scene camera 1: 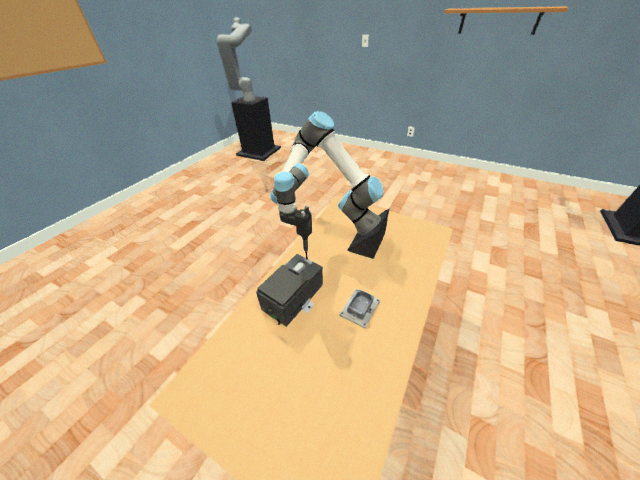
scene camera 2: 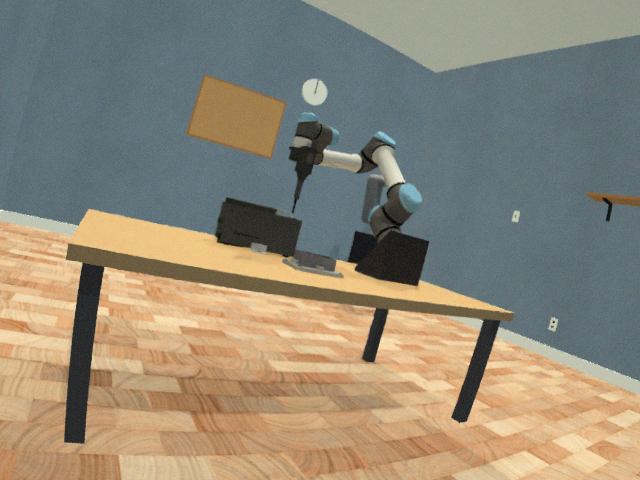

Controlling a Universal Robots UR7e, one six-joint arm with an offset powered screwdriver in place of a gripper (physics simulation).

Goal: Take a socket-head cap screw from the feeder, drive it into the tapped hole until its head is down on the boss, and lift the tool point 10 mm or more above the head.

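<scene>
The black box-shaped screw feeder point(scene camera 1: 290, 287) point(scene camera 2: 258, 227) stands on the table. My screwdriver point(scene camera 1: 307, 258) point(scene camera 2: 293, 212) points down, its tip at the feeder's top, at the end nearer my base. A gap or contact there is too small to tell, and so is any screw on the bit. The grey housing part point(scene camera 1: 360, 304) point(scene camera 2: 315, 261) lies on the table beside the feeder, apart from the tool. Its raised, hollow middle and flat flange show. The tapped hole and its boss cannot be made out at this size.
A small light bracket point(scene camera 1: 308, 306) point(scene camera 2: 258, 248) sits at the feeder's side facing the housing. My arm's black base mount point(scene camera 1: 370, 242) point(scene camera 2: 395, 258) stands on the table point(scene camera 1: 289, 413) point(scene camera 2: 155, 248), on the far side of the housing in scene camera 1.
</scene>
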